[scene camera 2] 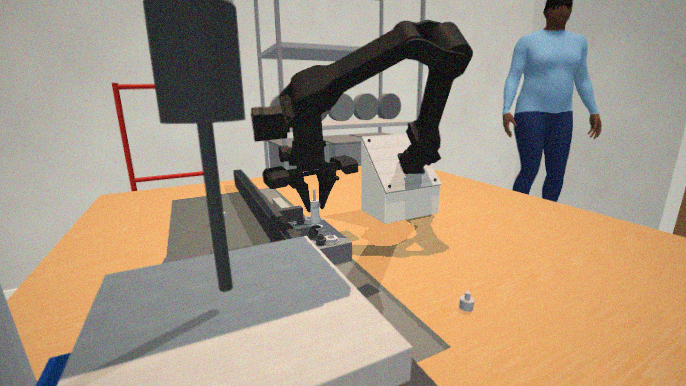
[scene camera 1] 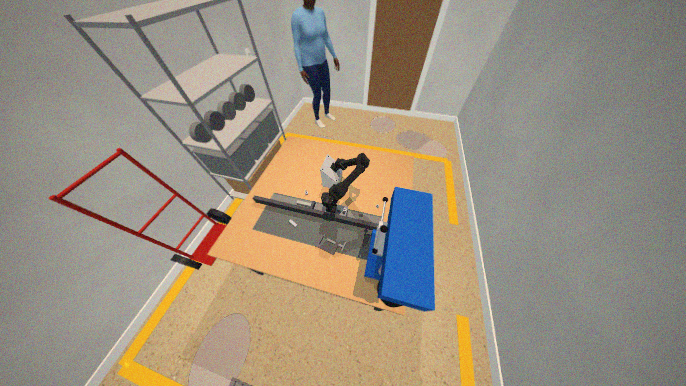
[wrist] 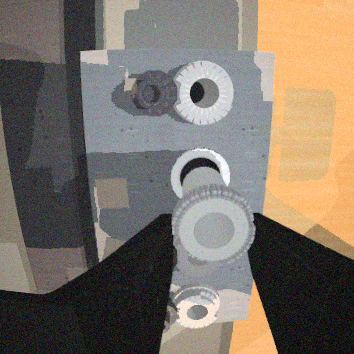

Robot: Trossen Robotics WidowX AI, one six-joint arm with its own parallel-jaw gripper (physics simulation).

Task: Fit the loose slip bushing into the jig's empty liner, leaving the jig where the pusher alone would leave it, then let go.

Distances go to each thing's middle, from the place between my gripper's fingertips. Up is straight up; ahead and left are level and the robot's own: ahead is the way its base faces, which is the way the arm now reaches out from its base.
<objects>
Now: hand 1 cm above the slip bushing (wrist: 213,221). Round my hand: jig (scene camera 2: 341,252) (1 cm ahead, 2 cm to the left, 5 cm below).
</objects>
